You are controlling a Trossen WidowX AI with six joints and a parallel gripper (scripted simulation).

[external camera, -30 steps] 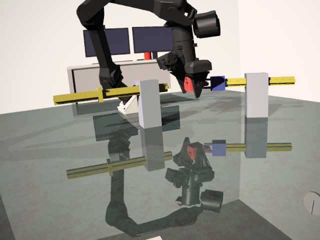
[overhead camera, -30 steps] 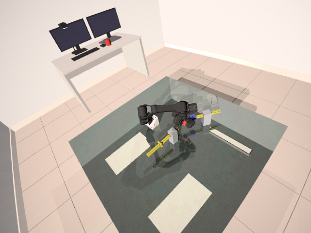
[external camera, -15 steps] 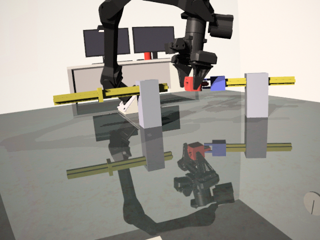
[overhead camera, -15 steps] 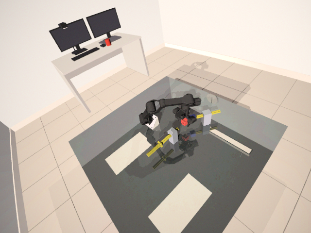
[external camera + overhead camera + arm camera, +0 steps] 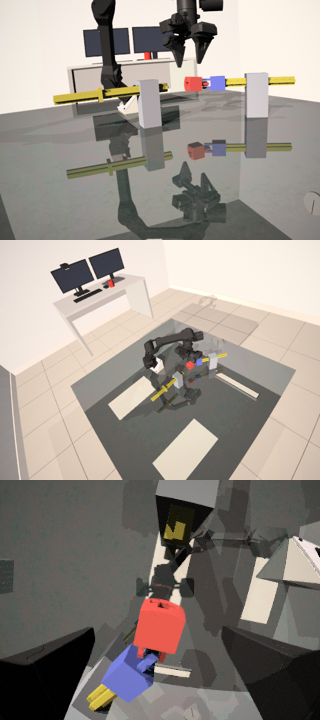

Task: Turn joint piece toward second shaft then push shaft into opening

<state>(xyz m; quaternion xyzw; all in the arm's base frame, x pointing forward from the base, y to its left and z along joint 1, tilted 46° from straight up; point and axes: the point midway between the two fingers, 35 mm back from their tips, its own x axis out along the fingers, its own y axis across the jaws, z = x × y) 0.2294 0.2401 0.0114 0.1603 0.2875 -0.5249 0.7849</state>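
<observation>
Now: the red joint piece 2 cm to the left of my gripper tip and 5 cm below it.
</observation>
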